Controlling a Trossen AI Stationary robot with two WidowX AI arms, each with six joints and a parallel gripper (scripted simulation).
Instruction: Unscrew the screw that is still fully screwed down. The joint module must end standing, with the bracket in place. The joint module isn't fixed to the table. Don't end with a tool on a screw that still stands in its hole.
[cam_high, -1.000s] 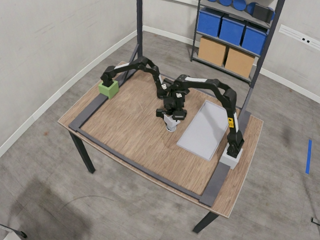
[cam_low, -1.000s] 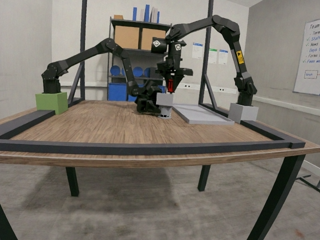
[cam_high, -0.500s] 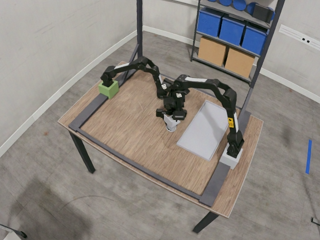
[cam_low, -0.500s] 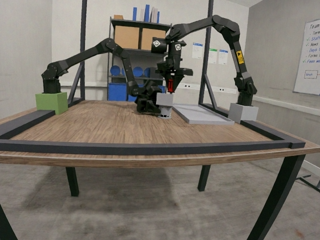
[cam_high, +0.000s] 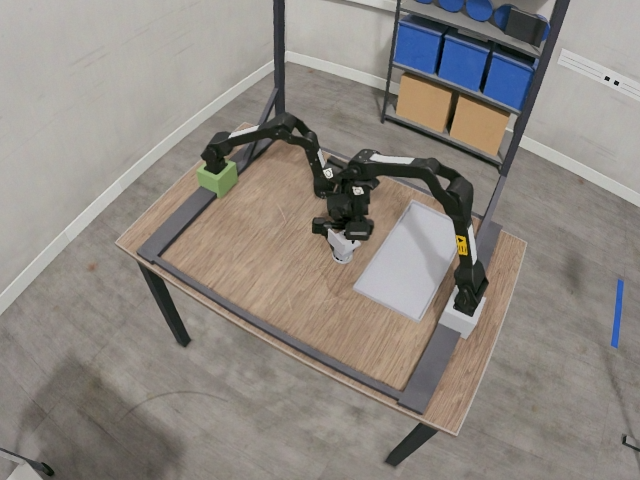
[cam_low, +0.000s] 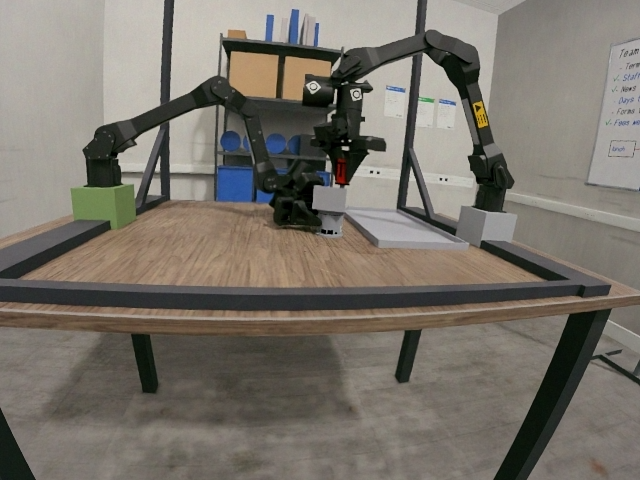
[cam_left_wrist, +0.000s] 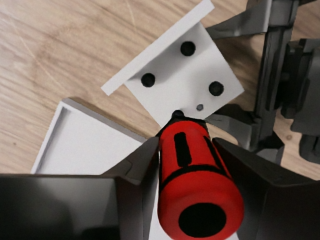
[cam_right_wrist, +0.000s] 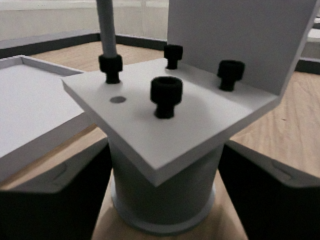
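The red screwdriver lies 3 cm below my left hand. Round my left hand: grey joint module 1 cm ahead, 2 cm to the right, 12 cm below; grey bracket 1 cm ahead, 2 cm to the right, 8 cm below; shallow grey tray 12 cm behind, 17 cm to the left, 15 cm below.
My right hand is 2 cm short of the grey joint module and 2 cm to the right of it. The rest, counted from my right hand: grey bracket (2 cm ahead, 2 cm to the left, 4 cm above); red screwdriver (1 cm ahead, 4 cm to the left, 9 cm above); shallow grey tray (10 cm behind, 21 cm to the left, 3 cm below).
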